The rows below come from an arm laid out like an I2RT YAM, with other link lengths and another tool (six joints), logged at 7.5 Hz.
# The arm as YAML. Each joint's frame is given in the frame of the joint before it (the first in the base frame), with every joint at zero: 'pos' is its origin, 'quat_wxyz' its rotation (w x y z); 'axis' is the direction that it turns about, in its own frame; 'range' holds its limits. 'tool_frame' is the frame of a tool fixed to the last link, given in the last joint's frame.
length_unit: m
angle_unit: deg
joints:
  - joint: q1
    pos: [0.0, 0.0, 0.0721]
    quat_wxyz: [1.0, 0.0, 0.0, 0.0]
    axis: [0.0, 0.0, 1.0]
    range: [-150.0, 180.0]
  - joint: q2
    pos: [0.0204, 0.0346, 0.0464]
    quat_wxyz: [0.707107, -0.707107, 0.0, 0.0]
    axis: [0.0, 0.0, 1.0]
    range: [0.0, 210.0]
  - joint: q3
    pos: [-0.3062, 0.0, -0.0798]
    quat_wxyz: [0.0, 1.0, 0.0, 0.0]
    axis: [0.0, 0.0, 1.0]
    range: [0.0, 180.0]
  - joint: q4
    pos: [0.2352, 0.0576, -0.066]
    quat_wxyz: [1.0, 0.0, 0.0, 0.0]
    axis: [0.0, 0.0, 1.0]
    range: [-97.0, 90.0]
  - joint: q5
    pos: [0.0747, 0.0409, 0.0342]
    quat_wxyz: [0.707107, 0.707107, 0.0, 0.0]
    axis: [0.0, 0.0, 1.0]
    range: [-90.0, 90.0]
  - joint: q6
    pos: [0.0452, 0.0, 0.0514]
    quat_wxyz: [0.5, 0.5, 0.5, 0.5]
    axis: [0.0, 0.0, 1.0]
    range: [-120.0, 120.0]
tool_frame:
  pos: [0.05, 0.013, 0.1]
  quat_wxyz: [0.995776, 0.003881, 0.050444, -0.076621]
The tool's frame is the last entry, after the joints.
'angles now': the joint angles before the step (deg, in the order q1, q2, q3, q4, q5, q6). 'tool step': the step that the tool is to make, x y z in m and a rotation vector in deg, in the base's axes. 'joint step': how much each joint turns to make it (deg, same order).
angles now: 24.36 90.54 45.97 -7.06 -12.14 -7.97
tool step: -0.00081 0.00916 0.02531 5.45 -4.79 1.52
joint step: -0.02 -4.58 -1.69 3.93 -3.25 0.87
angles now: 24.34 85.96 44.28 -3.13 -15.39 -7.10
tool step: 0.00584 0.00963 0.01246 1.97 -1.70 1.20
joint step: 0.44 -0.25 1.44 0.76 -1.30 0.27
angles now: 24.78 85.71 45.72 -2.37 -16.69 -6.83
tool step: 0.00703 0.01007 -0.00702 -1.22 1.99 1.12
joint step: 0.96 3.38 2.96 -1.99 0.06 -0.31
